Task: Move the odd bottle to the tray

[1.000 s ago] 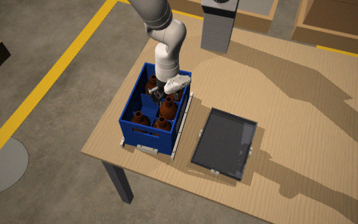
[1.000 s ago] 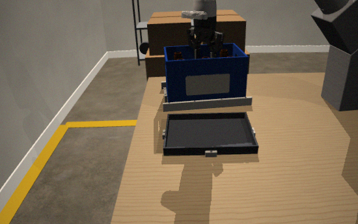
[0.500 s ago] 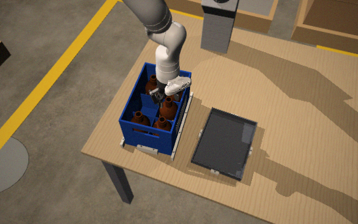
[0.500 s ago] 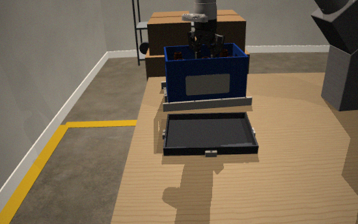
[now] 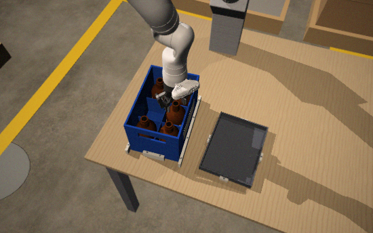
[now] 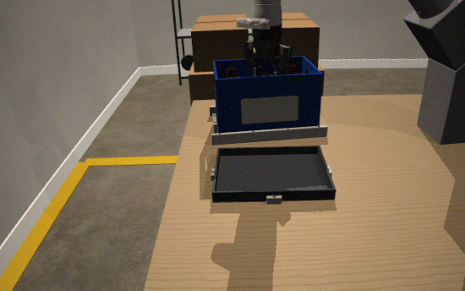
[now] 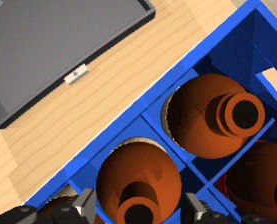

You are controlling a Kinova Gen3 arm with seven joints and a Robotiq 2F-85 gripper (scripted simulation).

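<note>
Right now the blue crate is 70 mm below my hand, 40 mm to the right of it and 10 mm ahead of it. Also, from my hand: dark grey tray 230 mm to the left, 140 mm below, 40 mm behind.
</note>
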